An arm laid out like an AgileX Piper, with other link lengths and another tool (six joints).
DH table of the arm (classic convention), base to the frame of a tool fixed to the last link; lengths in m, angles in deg. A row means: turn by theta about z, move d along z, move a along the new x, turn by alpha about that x. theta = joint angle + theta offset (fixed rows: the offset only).
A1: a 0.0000  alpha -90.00  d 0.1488  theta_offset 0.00
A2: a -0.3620  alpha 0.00  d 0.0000  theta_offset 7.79
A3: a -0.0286  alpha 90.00  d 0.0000  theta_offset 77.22
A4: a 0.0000  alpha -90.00  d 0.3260  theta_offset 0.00
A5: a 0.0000  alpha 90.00  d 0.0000  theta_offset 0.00
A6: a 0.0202  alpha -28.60  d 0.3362  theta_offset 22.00
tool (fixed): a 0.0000  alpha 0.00  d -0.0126  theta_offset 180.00
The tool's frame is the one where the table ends.
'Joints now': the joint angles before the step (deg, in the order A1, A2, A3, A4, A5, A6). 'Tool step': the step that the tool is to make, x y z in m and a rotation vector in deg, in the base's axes. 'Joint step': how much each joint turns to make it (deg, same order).
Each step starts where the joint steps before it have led.
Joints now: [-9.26, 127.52, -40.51, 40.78, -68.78, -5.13]
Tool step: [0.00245, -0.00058, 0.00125, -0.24, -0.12, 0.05]
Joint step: [0.00, 0.11, -0.39, 0.01, -0.04, -0.26]
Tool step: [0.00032, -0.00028, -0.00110, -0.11, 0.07, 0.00]
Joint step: [0.00, 0.25, -0.13, 0.00, -0.13, -0.05]
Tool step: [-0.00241, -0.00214, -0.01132, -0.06, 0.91, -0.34]
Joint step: [-0.12, 1.52, -0.47, 0.22, -0.28, -0.07]
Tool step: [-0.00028, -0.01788, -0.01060, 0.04, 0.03, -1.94]
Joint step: [-1.63, 2.20, -2.26, 0.33, 0.07, -0.07]
